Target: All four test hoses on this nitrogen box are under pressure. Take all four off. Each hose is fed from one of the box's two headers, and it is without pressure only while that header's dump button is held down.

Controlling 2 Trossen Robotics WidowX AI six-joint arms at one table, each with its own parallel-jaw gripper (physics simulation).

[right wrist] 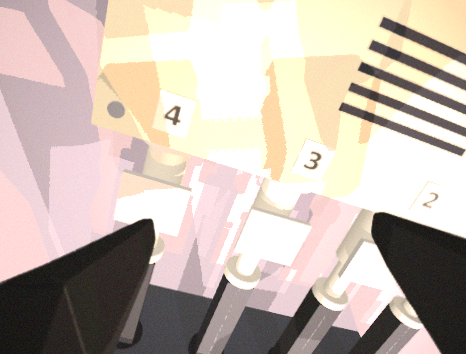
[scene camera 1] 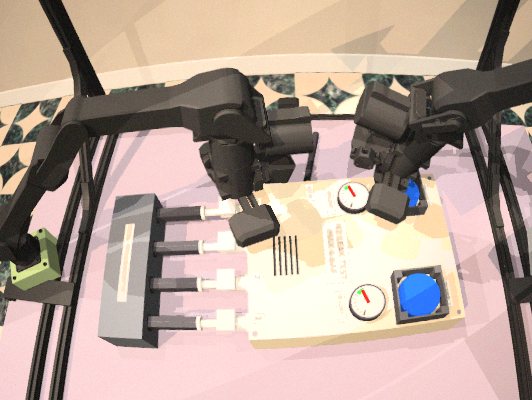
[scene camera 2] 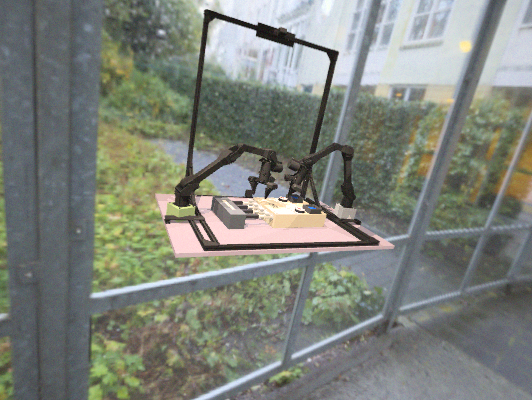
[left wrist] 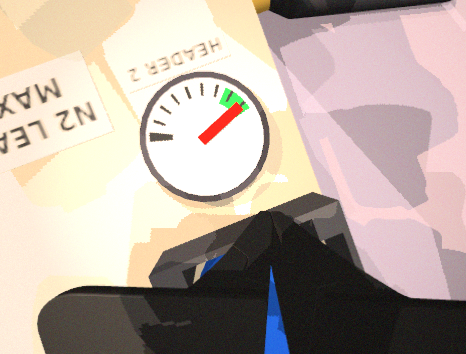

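Where they show: left gripper, fingertip midpoint: (scene camera 1: pixel 377 183) (scene camera 2: pixel 288 195) (left wrist: pixel 269 221); right gripper, fingertip midpoint: (right wrist: pixel 262 225) (scene camera 2: pixel 259 196); left arm's base, link origin: (scene camera 2: pixel 346 206); right arm's base, link origin: (scene camera 1: pixel 27 254) (scene camera 2: pixel 181 204).
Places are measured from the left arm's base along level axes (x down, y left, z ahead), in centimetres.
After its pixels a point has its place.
Observation:
The cream nitrogen box (scene camera 1: pixel 310 330) {x 1.3, y 21.5, z 46.7 cm} (scene camera 2: pixel 295 220) {x 5.0, y 21.5, z 42.5 cm} has four dark hoses on its left side, all in their ports: a rear one (scene camera 1: pixel 181 213) {x 2.9, y 4.4, z 73.3 cm}, a second (scene camera 1: pixel 176 247) {x 2.9, y 11.1, z 72.1 cm} (right wrist: pixel 220 320) {x 2.9, y 10.5, z 72.0 cm}, a third (scene camera 1: pixel 177 284) {x 2.9, y 17.8, z 69.9 cm} and a front one (scene camera 1: pixel 175 322) {x 2.9, y 24.4, z 68.3 cm}. My right gripper (right wrist: pixel 262 225) {x -1.8, y 5.9, z 61.1 cm} (scene camera 2: pixel 260 192) {x -1.8, y 5.9, z 61.1 cm} is open above the white fittings of hose 4 (right wrist: pixel 150 202) {x 1.6, y 1.7, z 64.9 cm} and hose 3 (right wrist: pixel 275 235) {x 1.6, y 8.6, z 63.0 cm}. My left gripper (scene camera 1: pixel 388 202) (left wrist: pixel 269 221) {x -1.7, y -4.6, z 39.6 cm} is shut, over the header 2 dump button (scene camera 1: pixel 412 193) {x -0.3, y -4.5, z 32.8 cm} (left wrist: pixel 275 330) {x -0.3, y -4.5, z 34.1 cm}, partly hiding it; contact cannot be told. The header 2 gauge (scene camera 1: pixel 352 192) {x -0.3, y -2.9, z 43.7 cm} (left wrist: pixel 205 170) {x -0.1, y -2.3, z 41.9 cm} reads green.
The front blue button (scene camera 1: pixel 420 295) {x -0.3, y 14.1, z 30.4 cm} sits in its square guard, with the front gauge (scene camera 1: pixel 367 302) {x -0.2, y 16.2, z 38.8 cm} beside it, needle near green. A dark grey block (scene camera 1: pixel 112 280) {x 1.3, y 20.4, z 81.5 cm} (scene camera 2: pixel 232 218) {x 3.5, y 30.7, z 79.8 cm} holds the hoses' far ends. Black frame rails run along both sides of the pink table (scene camera 1: pixel 200 375) {x 9.3, y 31.7, z 63.7 cm}.

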